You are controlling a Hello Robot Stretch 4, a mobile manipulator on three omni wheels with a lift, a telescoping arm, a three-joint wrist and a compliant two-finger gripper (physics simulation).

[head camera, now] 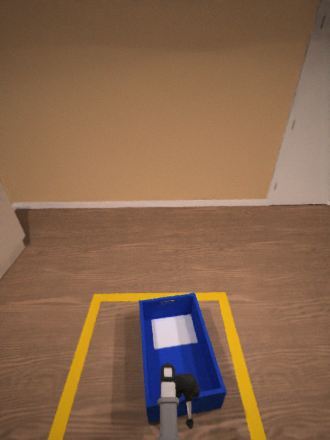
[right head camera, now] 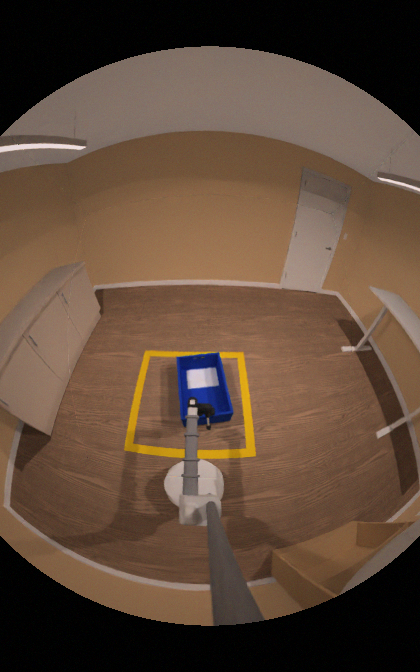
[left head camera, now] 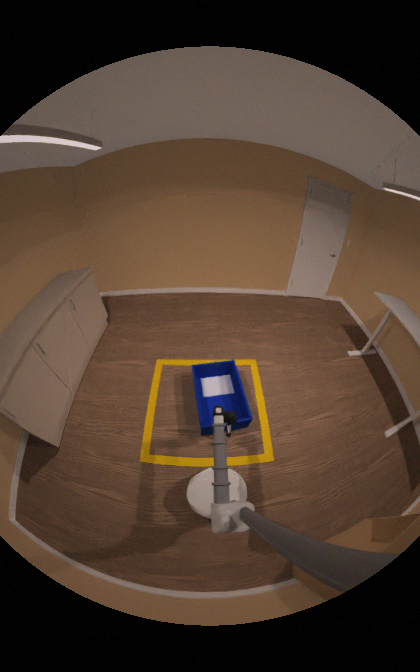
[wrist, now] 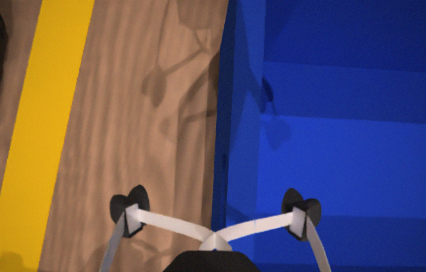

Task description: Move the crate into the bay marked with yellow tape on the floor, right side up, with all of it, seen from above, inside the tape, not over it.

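Frame: origin at the robot's base, x back, y left, z down, level; metres.
Seen in the pictures: gripper, fingertip midpoint: (head camera: 186, 405) (wrist: 215, 203).
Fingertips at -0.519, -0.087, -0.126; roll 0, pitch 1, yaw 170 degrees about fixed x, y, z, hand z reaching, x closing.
A point is followed by its place in that frame, as x, y, z.
The blue crate (head camera: 175, 359) {-0.795, -0.048, 0.009} (left head camera: 231, 401) (right head camera: 216, 396) (wrist: 340, 165) {-0.702, -0.030, 0.010} is right side up, open top showing, a white patch on its inner bottom. It sits slightly turned within the yellow tape outline (head camera: 75, 370) {-0.748, 0.577, 0.027} (left head camera: 152, 410) (right head camera: 137, 400) (wrist: 48, 100) {-0.260, -0.021, 0.027}, nearer its right line. Its far end covers part of the far tape line in the head views; I cannot tell whether it overhangs the tape. Floor shows between the near wall and the near tape. My gripper (head camera: 189, 404) {-0.519, -0.087, -0.126} (left head camera: 229, 425) (right head camera: 208, 418) (wrist: 215, 203) {-0.519, -0.087, -0.126} is open, its fingers apart on either side of the near wall.
A pale cabinet (left head camera: 55, 345) (right head camera: 47, 340) stands at the left. A white-legged table (left head camera: 400, 307) (right head camera: 395, 302) stands at the right. A tan open box (right head camera: 320, 555) lies at the lower right. My round white base (left head camera: 200, 492) (right head camera: 175, 482) is just outside the near tape.
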